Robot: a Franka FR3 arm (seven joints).
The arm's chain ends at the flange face. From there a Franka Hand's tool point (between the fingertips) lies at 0.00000 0.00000 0.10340 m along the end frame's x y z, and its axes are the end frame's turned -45 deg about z.
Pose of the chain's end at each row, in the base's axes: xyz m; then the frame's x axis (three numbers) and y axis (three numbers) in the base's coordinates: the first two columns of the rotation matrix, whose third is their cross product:
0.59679, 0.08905, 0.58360, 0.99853, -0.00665, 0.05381, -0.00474, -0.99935, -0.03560
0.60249, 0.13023, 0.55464, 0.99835, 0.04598, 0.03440, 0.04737, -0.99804, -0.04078
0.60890, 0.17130, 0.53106, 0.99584, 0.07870, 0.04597, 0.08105, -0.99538, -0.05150
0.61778, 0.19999, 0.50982, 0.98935, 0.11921, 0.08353, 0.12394, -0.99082, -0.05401
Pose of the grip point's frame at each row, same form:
0.60237, 0.09270, 0.48042, 0.70942, 0.70194, 0.06322, 0.70272, -0.71135, 0.01288
0.60585, 0.13461, 0.45139, 0.67244, 0.73823, 0.05316, 0.73944, -0.67321, -0.00451
0.61321, 0.17699, 0.42791, 0.64685, 0.75949, 0.06892, 0.76148, -0.64819, -0.00391
0.62567, 0.20659, 0.40693, 0.61194, 0.78491, 0.09726, 0.78721, -0.61632, 0.02087

